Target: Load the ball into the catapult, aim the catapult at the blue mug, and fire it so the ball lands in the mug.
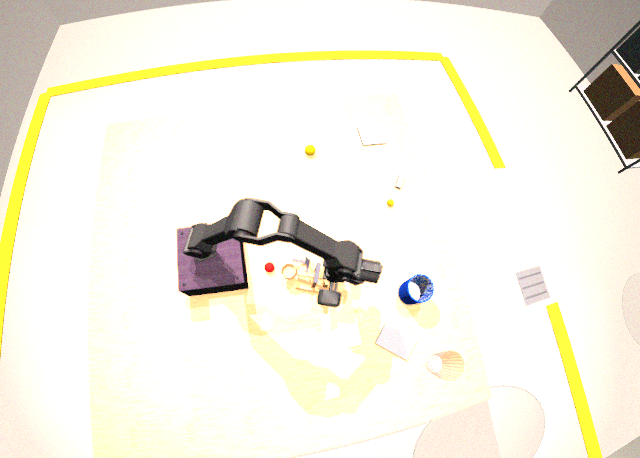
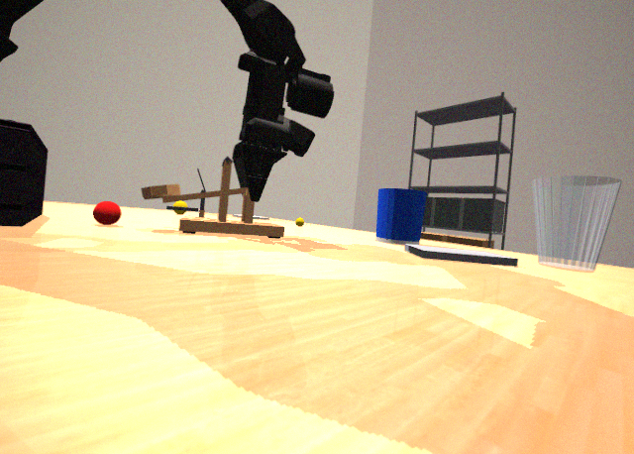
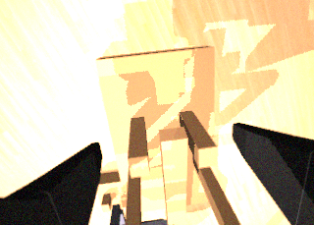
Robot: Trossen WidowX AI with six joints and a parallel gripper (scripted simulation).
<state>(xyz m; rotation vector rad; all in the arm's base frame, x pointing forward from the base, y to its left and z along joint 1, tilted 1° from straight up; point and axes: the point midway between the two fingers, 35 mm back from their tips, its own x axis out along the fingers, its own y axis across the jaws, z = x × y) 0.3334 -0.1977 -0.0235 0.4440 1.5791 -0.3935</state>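
Right now the red ball is 160 mm behind my gripper tip, 100 mm to the left of it and 30 mm below it. The rest, counted from my gripper tip: wooden catapult 50 mm to the left, 50 mm behind; flat grey tile 270 mm to the right, 140 mm ahead, 50 mm below; blue mug 250 mm ahead, 140 mm to the right, 20 mm below.
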